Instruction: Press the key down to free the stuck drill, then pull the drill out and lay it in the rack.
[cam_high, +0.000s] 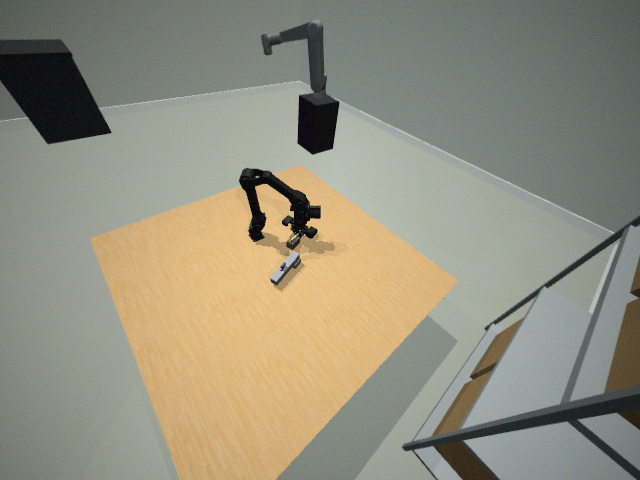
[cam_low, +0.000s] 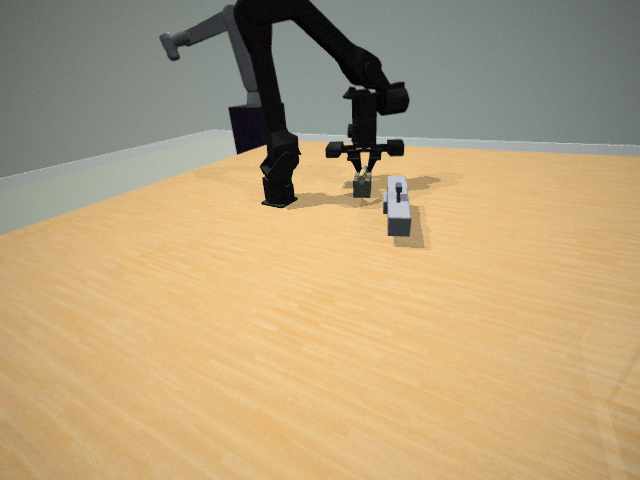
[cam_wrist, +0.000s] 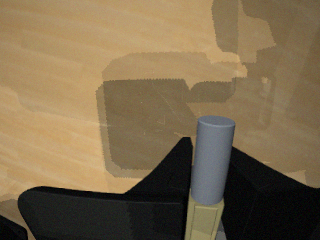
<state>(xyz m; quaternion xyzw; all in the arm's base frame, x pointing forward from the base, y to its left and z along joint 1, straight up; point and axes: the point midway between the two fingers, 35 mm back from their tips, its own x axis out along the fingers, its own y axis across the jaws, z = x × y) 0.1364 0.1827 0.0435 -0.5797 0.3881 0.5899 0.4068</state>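
Now: gripper tip 10 mm short of the drill, 40 mm to the left of it and 40 mm below it. Also, from my gripper tip: rack 20 mm ahead, 50 mm to the right, 10 mm above; dark key 160 mm ahead, 200 mm to the right, 40 mm above; light grey block 150 mm ahead, 180 mm to the right, 30 mm above.
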